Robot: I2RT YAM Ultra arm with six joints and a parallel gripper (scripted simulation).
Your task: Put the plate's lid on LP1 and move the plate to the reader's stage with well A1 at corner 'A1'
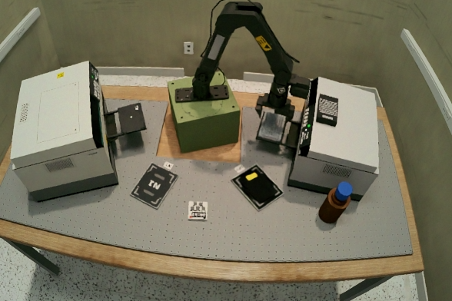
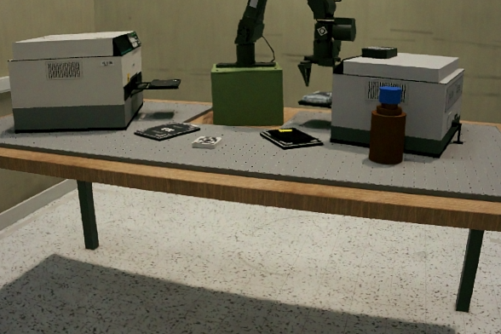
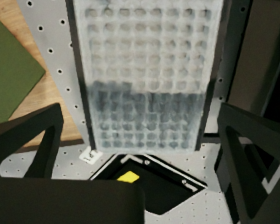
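Right now my hand is 40 mm above the clear well plate. Also, from my hand: lid: 220 mm ahead, 110 mm below, 80 mm to the right.
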